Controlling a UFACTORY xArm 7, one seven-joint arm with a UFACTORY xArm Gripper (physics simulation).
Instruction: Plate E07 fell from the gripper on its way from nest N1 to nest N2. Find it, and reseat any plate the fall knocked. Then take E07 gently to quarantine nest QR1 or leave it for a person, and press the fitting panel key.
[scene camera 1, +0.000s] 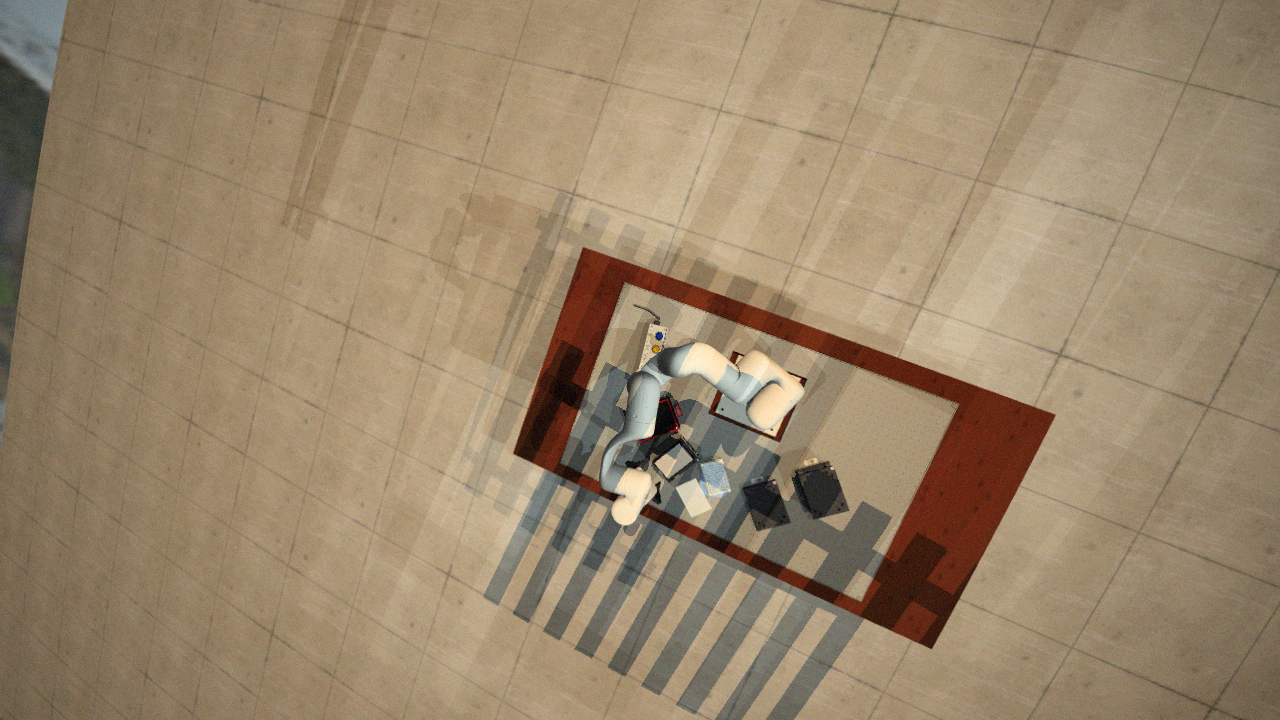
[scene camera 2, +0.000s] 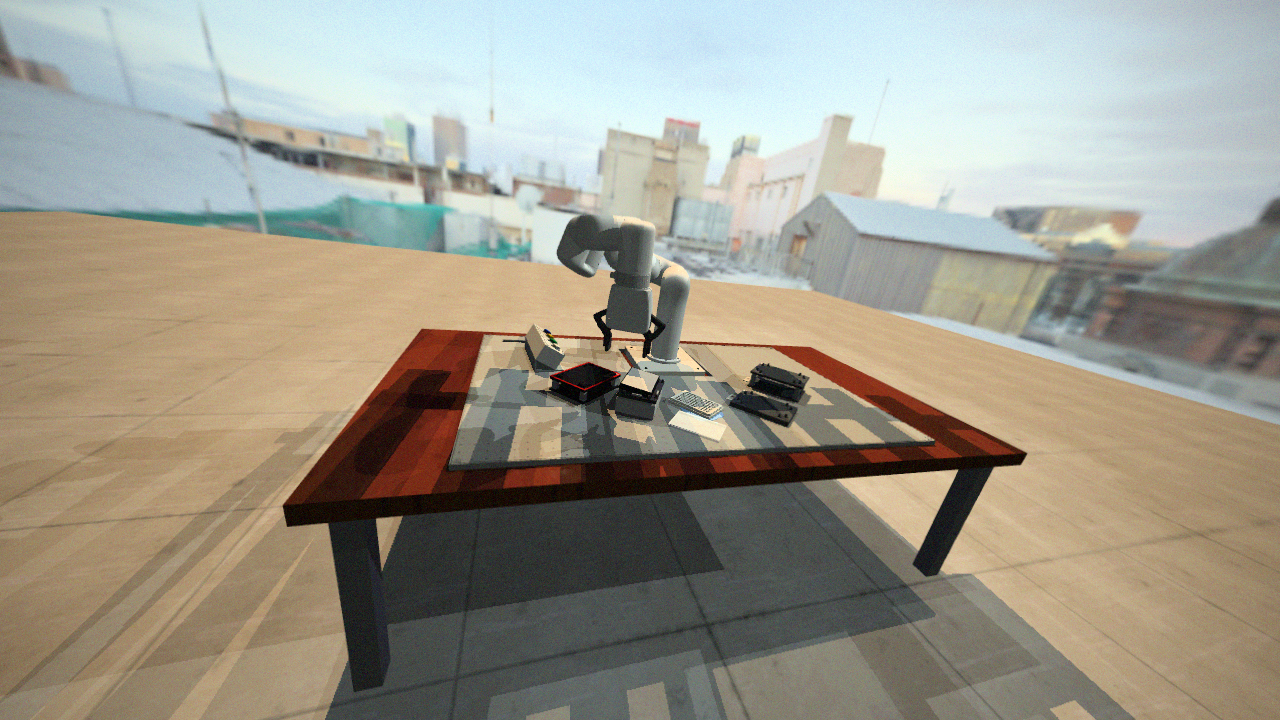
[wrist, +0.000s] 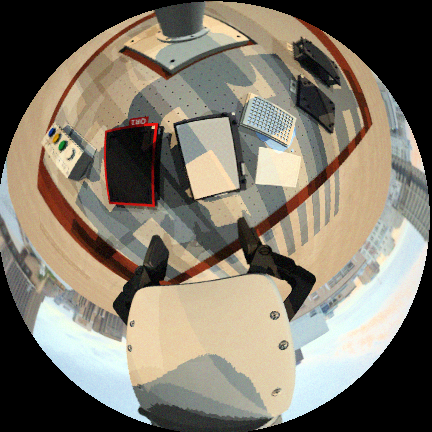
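Seen in the pictures: gripper, fingertip midpoint: (scene camera 2: 626, 352) (wrist: 198, 236); arm's base, link origin: (scene camera 2: 663, 357).
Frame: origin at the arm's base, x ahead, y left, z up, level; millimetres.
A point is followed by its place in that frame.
My gripper (scene camera 2: 626, 347) {z 147, x 418, y -180 mm} (wrist: 198, 236) {z 147, x 418, y -180 mm} is open and empty, above the work area. A white-topped plate (scene camera 1: 674, 459) {z 60, x 355, y -127 mm} (scene camera 2: 640, 385) {z 59, x 402, y -131 mm} (wrist: 207, 150) {z 60, x 352, y -125 mm} sits in a black nest; I cannot tell if it is level. A well plate with blue wells (scene camera 1: 714, 477) {z -2, x 348, y 37 mm} (scene camera 2: 696, 403) {z -1, x 356, y 37 mm} (wrist: 267, 120) {z -1, x 347, y 27 mm} lies on the mat outside the nests, a bluish patch at its edge. A flat white piece (scene camera 1: 693, 497) {z -6, x 460, y 15 mm} (scene camera 2: 697, 424) {z -6, x 463, y 15 mm} (wrist: 278, 167) {z -6, x 459, y 12 mm} lies beside it. The red-rimmed nest QR1 (scene camera 1: 665, 417) {z 25, x 251, y -235 mm} (scene camera 2: 585, 391) {z 22, x 386, y -266 mm} (wrist: 132, 204) {z 27, x 356, y -309 mm} looks empty. The panel (scene camera 1: 654, 340) {z 54, x 27, y -415 mm} (scene camera 2: 542, 347) {z 58, x 186, y -402 mm} (wrist: 70, 155) {z 54, x 157, y -361 mm} has blue, yellow and green keys. No plate label is readable.
Two black nest-like units, the nearer (scene camera 1: 766, 503) {z 0, x 321, y 239 mm} (scene camera 2: 762, 406) {z 0, x 342, y 234 mm} (wrist: 316, 102) {z 0, x 325, y 229 mm} and the farther (scene camera 1: 819, 488) {z 39, x 161, y 339 mm} (scene camera 2: 777, 380) {z 36, x 219, y 327 mm} (wrist: 317, 61), stand to the right. The arm's base plate (scene camera 2: 666, 362) {z 4, x 63, y 1 mm} (wrist: 220, 46) {z -9, x 113, y 43 mm} is behind the nests. A red-brown table border surrounds the mat.
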